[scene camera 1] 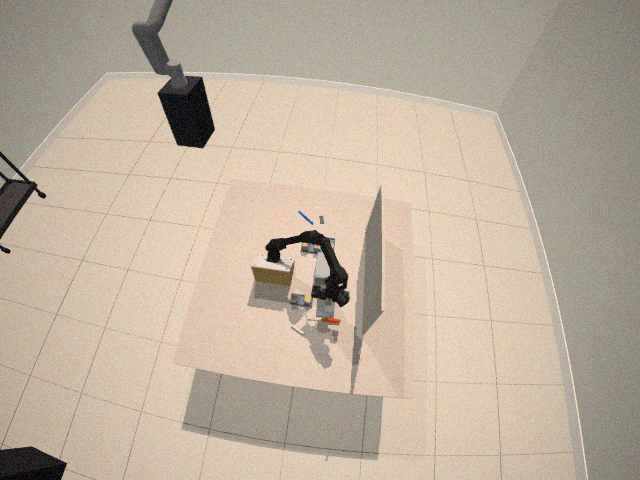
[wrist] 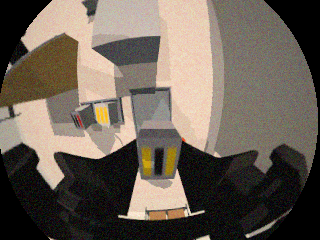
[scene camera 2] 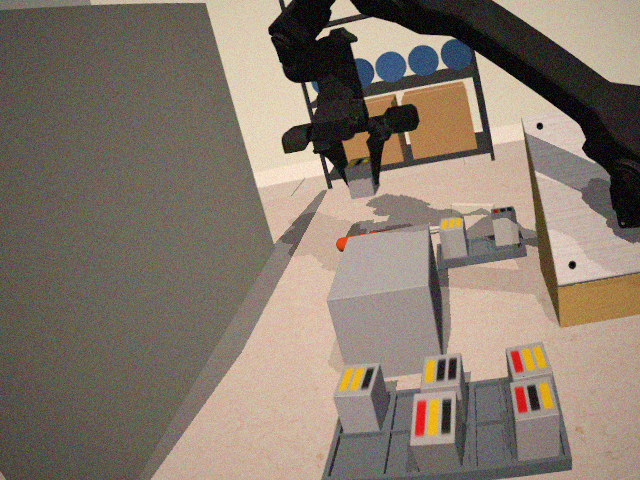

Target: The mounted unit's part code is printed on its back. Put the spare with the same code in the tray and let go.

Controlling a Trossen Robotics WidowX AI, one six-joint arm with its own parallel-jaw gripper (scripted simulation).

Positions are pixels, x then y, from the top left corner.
The gripper (scene camera 2: 364,186) carries a grey spare block (scene camera 2: 361,183).
